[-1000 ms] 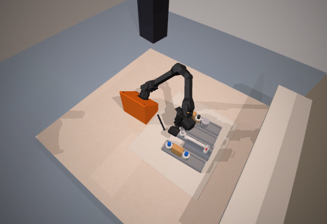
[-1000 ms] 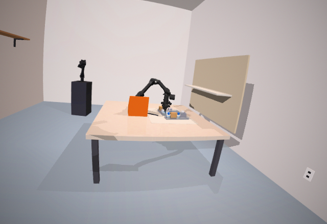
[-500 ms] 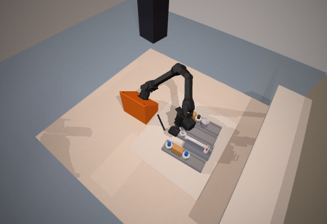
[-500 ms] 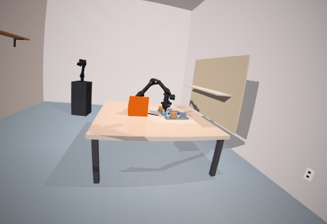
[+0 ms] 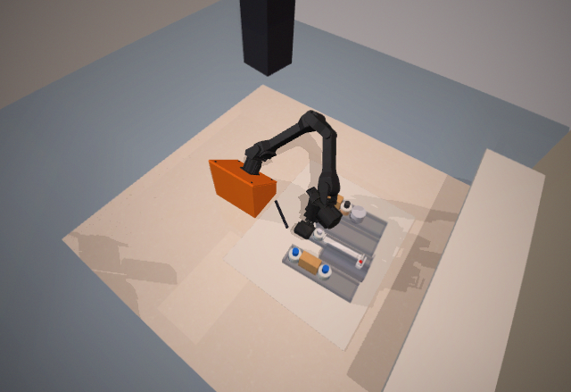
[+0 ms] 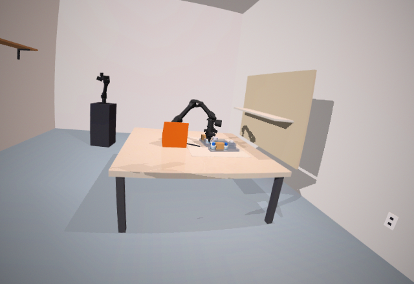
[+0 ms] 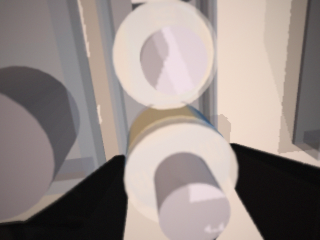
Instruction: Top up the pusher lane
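My gripper tip is 140 mm past the black stick, 50 mm above it and 20 mm to the left of it. The rest, counted from my gripper tip: red mark 230 mm ahead, 20 mm above, 10 mm to the left.
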